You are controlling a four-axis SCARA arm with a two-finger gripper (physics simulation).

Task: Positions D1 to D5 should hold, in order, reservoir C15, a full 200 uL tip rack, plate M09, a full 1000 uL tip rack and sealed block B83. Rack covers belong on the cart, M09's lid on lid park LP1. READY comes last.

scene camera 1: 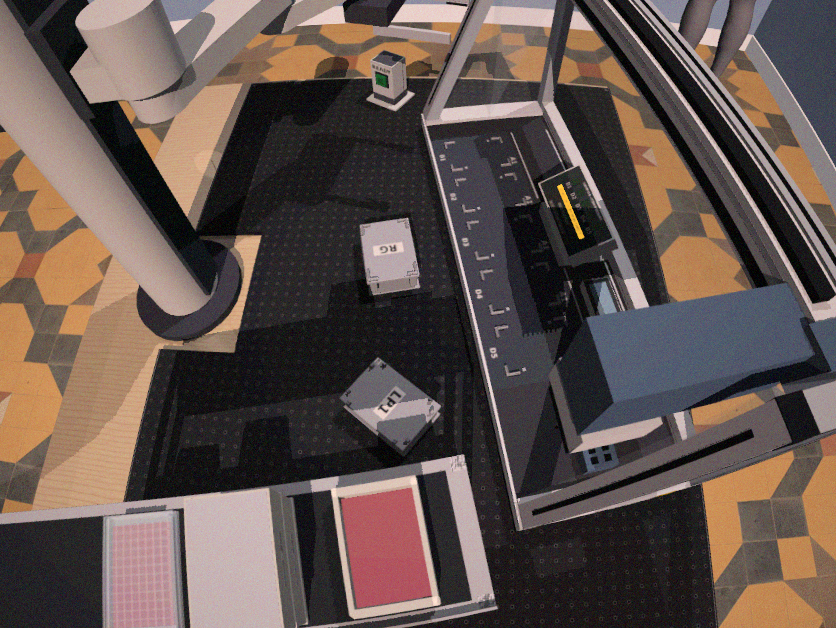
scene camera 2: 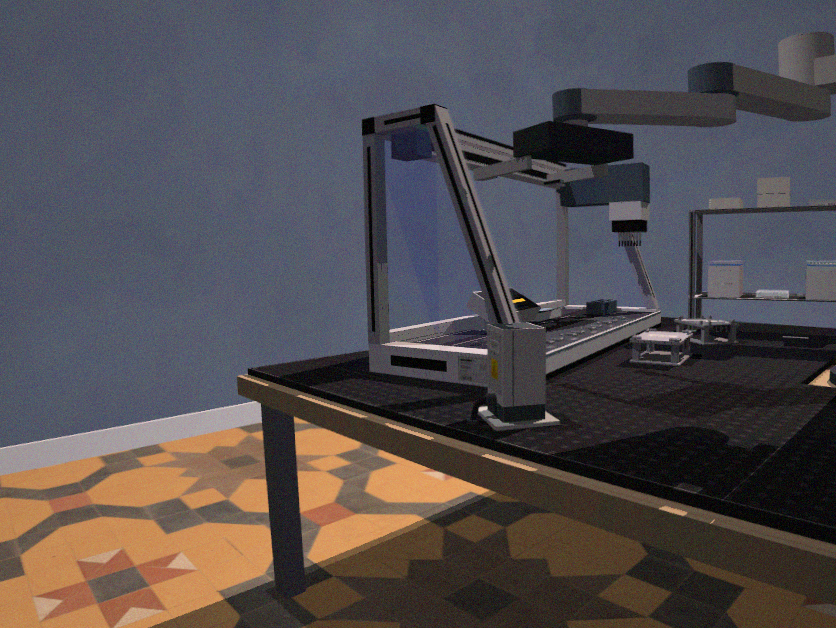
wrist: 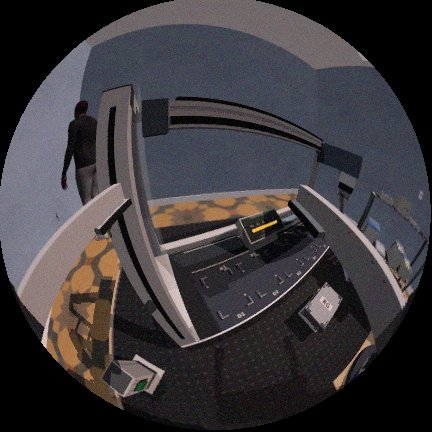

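My gripper [scene camera 1: 451,20] [scene camera 2: 520,177] [wrist: 207,190] is open and empty, high over the D1 end of the deck [scene camera 1: 483,196] [wrist: 237,292]. Positions D1 to D5 show bare corner brackets. The grey lid park LP1 [scene camera 1: 373,379] [scene camera 2: 706,323] stands turned at an angle beside the deck. The READY box [scene camera 1: 389,77] [scene camera 2: 517,371] [wrist: 131,377] shows a green face in scene camera 1. In that view a cream-rimmed red reservoir [scene camera 1: 385,547] and a pink well plate [scene camera 1: 141,567] sit in a pale-edged carrier [scene camera 1: 476,540] at bottom left. Their labels are unreadable. No tip rack can be made out.
The RG stand [scene camera 1: 388,263] [scene camera 2: 660,335] [wrist: 322,307] is beside the deck. A slanted frame post [scene camera 1: 462,57] [scene camera 2: 473,223] [wrist: 117,150] rises near my gripper. A blue pipetting head [scene camera 1: 689,351] [scene camera 2: 611,183] hangs at the D5 end. A person [scene camera 1: 726,30] [wrist: 84,142] stands beyond the bench.
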